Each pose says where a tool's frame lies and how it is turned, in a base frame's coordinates. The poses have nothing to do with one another.
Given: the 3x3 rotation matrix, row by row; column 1 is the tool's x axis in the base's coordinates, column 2 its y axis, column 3 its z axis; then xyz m. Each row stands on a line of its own.
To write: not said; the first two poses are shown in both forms.
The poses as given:
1:
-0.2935, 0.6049, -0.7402
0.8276, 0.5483, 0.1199
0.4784, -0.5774, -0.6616
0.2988, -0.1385, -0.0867
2:
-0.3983, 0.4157, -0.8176
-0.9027, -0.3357, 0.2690
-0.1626, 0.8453, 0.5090
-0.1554, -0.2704, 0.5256
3:
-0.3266, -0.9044, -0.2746
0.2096, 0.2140, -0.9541
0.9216, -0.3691, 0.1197
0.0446, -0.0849, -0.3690
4:
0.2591, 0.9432, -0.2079
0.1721, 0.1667, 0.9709
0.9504, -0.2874, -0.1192
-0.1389, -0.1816, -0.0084
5:
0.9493, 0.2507, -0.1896
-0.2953, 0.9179, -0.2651
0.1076, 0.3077, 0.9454
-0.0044, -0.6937, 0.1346
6:
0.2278, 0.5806, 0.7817
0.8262, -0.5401, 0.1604
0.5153, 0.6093, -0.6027
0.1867, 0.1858, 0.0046
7:
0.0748, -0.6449, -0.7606
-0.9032, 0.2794, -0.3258
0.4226, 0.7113, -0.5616
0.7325, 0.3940, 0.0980
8:
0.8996, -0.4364, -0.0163
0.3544, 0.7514, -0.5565
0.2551, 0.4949, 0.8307
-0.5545, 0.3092, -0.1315
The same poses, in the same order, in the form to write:
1:
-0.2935, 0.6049, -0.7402
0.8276, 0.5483, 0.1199
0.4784, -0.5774, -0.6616
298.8, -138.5, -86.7

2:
-0.3983, 0.4157, -0.8176
-0.9027, -0.3357, 0.2690
-0.1626, 0.8453, 0.5090
-155.4, -270.4, 525.6

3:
-0.3266, -0.9044, -0.2746
0.2096, 0.2140, -0.9541
0.9216, -0.3691, 0.1197
44.6, -84.9, -369.0

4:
0.2591, 0.9432, -0.2079
0.1721, 0.1667, 0.9709
0.9504, -0.2874, -0.1192
-138.9, -181.6, -8.4

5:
0.9493, 0.2507, -0.1896
-0.2953, 0.9179, -0.2651
0.1076, 0.3077, 0.9454
-4.4, -693.7, 134.6

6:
0.2278, 0.5806, 0.7817
0.8262, -0.5401, 0.1604
0.5153, 0.6093, -0.6027
186.7, 185.8, 4.6

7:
0.0748, -0.6449, -0.7606
-0.9032, 0.2794, -0.3258
0.4226, 0.7113, -0.5616
732.5, 394.0, 98.0

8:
0.8996, -0.4364, -0.0163
0.3544, 0.7514, -0.5565
0.2551, 0.4949, 0.8307
-554.5, 309.2, -131.5

